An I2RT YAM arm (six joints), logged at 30 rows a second.
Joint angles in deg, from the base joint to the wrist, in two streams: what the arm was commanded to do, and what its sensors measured. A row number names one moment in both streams.
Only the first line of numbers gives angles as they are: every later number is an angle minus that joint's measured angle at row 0.
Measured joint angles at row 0:
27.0, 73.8, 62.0, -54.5, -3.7, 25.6
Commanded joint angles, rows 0 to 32:
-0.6, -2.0, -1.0, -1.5, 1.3, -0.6
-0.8, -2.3, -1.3, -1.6, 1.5, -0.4
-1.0, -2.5, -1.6, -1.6, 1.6, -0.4
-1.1, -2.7, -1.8, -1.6, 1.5, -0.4
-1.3, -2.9, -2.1, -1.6, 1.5, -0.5
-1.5, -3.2, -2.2, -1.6, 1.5, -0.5
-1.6, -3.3, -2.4, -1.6, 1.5, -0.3
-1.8, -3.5, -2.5, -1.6, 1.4, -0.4
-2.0, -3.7, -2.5, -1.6, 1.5, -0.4
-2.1, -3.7, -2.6, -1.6, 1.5, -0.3
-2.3, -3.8, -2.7, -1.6, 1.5, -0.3
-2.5, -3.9, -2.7, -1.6, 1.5, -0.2
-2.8, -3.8, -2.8, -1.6, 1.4, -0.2
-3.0, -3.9, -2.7, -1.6, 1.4, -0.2
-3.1, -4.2, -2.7, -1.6, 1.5, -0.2
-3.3, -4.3, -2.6, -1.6, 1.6, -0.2
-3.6, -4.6, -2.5, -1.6, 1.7, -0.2
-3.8, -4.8, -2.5, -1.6, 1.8, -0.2
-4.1, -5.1, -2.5, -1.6, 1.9, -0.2
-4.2, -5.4, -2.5, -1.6, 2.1, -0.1
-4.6, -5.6, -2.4, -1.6, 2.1, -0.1
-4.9, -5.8, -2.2, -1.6, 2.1, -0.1
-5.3, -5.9, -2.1, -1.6, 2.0, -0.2
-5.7, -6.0, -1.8, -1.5, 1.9, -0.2
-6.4, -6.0, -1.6, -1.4, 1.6, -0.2
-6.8, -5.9, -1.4, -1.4, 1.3, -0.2
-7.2, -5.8, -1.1, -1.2, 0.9, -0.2
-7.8, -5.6, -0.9, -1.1, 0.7, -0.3
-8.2, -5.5, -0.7, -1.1, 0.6, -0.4
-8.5, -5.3, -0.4, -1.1, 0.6, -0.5
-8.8, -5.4, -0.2, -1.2, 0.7, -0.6
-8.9, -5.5, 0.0, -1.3, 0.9, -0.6
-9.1, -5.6, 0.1, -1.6, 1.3, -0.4
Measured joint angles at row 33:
-8.7, -5.0, -1.6, -0.2, 0.3, 0.0
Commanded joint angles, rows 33 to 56:
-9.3, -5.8, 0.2, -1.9, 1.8, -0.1
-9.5, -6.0, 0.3, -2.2, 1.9, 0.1
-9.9, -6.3, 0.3, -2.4, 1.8, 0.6
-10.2, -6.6, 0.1, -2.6, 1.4, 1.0
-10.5, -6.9, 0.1, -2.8, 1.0, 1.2
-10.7, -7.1, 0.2, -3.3, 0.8, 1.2
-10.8, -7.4, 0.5, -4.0, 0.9, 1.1
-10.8, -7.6, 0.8, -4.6, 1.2, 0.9
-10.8, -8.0, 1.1, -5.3, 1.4, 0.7
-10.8, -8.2, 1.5, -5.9, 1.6, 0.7
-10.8, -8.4, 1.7, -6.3, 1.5, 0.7
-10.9, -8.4, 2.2, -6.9, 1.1, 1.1
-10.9, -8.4, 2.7, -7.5, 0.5, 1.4
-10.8, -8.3, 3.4, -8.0, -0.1, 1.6
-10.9, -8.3, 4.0, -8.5, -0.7, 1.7
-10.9, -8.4, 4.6, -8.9, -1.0, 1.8
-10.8, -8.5, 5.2, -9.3, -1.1, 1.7
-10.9, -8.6, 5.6, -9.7, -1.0, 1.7
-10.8, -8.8, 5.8, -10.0, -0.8, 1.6
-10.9, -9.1, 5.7, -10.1, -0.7, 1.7
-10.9, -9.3, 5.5, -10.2, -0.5, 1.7
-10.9, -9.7, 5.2, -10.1, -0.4, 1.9
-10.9, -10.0, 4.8, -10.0, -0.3, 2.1
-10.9, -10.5, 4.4, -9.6, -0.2, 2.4
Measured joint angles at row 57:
-10.7, -8.8, 4.7, -7.7, -0.9, 1.5
